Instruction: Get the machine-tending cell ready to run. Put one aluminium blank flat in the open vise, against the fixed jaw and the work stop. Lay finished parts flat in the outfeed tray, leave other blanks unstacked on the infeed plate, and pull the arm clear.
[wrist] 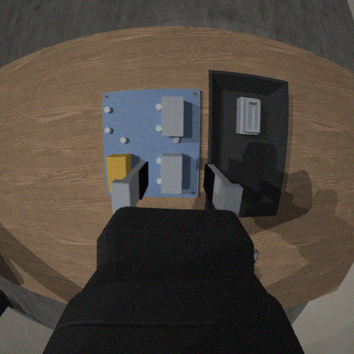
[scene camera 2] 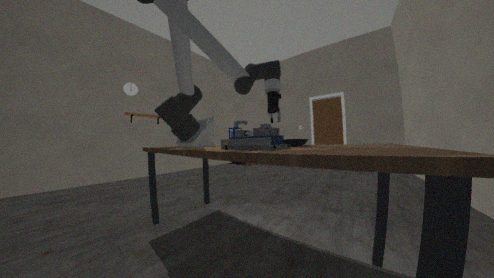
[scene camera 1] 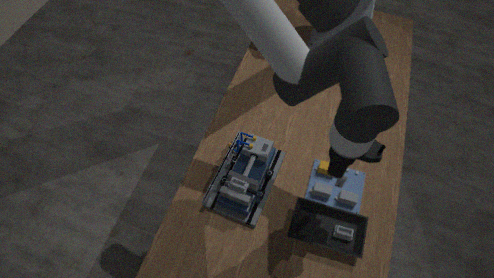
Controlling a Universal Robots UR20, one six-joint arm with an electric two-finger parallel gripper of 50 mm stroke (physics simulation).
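Pixels of known places: gripper, fingertip midpoint: [scene camera 2: 275, 122] [scene camera 1: 340, 177]; arm's base, link origin: [scene camera 2: 190, 132] [scene camera 1: 336, 12].
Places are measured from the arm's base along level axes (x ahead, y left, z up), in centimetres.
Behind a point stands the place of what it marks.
Note:
My gripper [scene camera 1: 340, 176] {x 81.9, y 20.4, z 2.3 cm} [scene camera 2: 275, 119] {x 81.9, y 20.4, z 2.3 cm} [wrist: 175, 174] is open and empty, above the infeed plate [scene camera 1: 334, 196] {x 81.1, y 21.9, z -13.0 cm} [wrist: 135, 115]. Two grey blanks lie flat and apart on that plate: one blank [scene camera 1: 347, 198] {x 81.9, y 25.8, z -9.5 cm} [wrist: 172, 116] at its far right, another blank [scene camera 1: 321, 191] {x 82.7, y 16.9, z -9.5 cm} [wrist: 171, 172] below the finger gap in the wrist view. A grey finished part [scene camera 1: 343, 233] {x 94.1, y 27.5, z -9.2 cm} [wrist: 248, 116] with a pocket lies flat in the black outfeed tray [scene camera 1: 320, 245] {x 100.3, y 21.8, z -9.6 cm} [wrist: 214, 125]. Another pocketed part [scene camera 1: 239, 183] {x 92.7, y -8.6, z -3.8 cm} sits at the jaws of the vise [scene camera 1: 268, 187] {x 87.0, y -0.4, z -11.8 cm} [scene camera 2: 255, 143] {x 94.4, y -18.5, z -11.1 cm}; its seating is unclear.
A yellow block [scene camera 1: 324, 167] {x 73.6, y 15.4, z -9.4 cm} [wrist: 119, 167] stands on the infeed plate's near left corner in the wrist view, partly behind a finger. Small pegs rise from the plate. Blue hoses [scene camera 1: 242, 141] {x 78.4, y -13.6, z -2.8 cm} stand at the vise's end. The tray walls are raised beside the plate.

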